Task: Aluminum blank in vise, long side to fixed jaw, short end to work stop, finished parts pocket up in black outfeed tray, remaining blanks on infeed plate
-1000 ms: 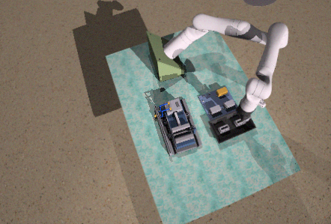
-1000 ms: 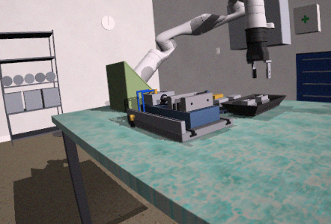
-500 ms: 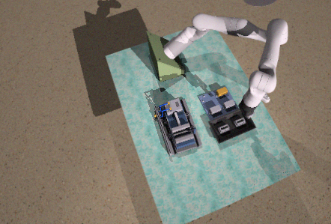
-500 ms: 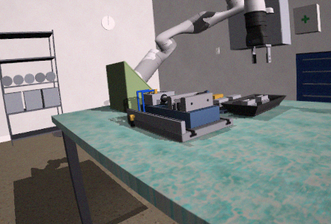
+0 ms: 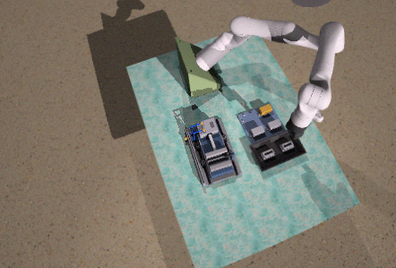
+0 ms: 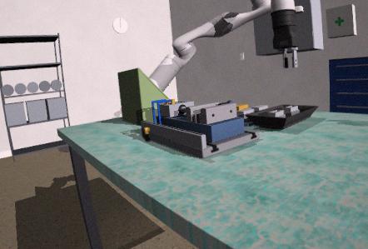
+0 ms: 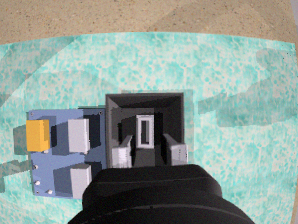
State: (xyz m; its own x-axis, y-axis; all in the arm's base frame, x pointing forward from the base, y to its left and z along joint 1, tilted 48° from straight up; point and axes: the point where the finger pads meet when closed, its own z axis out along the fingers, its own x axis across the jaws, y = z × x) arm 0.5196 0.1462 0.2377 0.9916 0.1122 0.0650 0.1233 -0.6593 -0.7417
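Right now my hand is 13 cm past the gray blank, 2 cm to the left of it and 17 cm above it. Round my hand: fixed jaw (1 cm ahead, 34 cm to the right, 12 cm below); yellow brass blank (22 cm behind, 3 cm to the right, 17 cm below); blue infeed plate (16 cm behind, 7 cm to the right, 19 cm below).
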